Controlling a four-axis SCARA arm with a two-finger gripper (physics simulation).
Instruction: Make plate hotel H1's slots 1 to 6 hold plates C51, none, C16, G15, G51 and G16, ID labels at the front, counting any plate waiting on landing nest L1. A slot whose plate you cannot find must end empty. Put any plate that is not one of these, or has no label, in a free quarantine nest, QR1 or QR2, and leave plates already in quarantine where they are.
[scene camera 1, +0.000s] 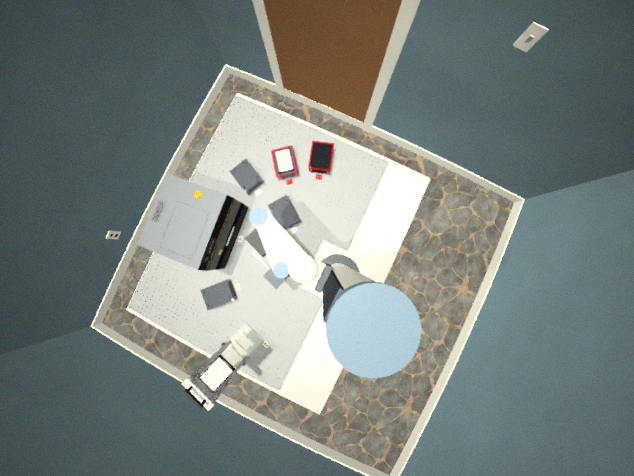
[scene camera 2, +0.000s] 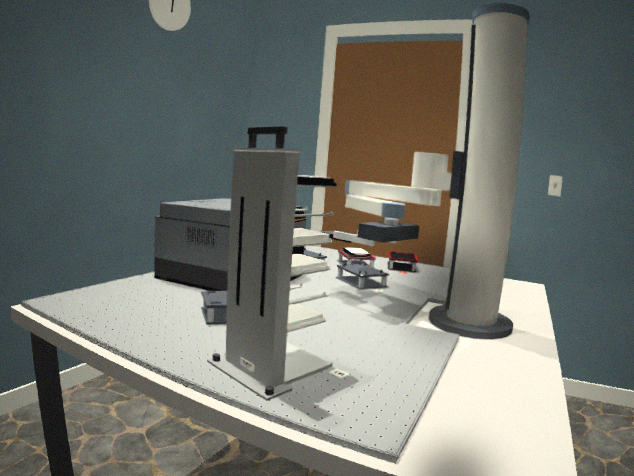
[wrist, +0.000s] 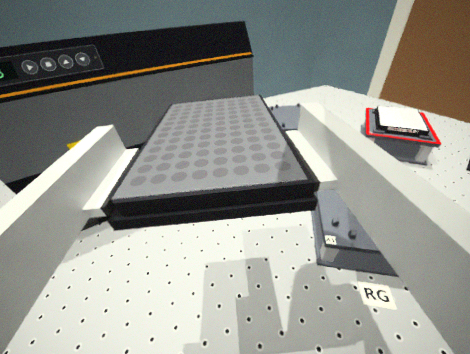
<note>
The pictures show: the gripper and a grey instrument.
The gripper shows as well in the wrist view.
</note>
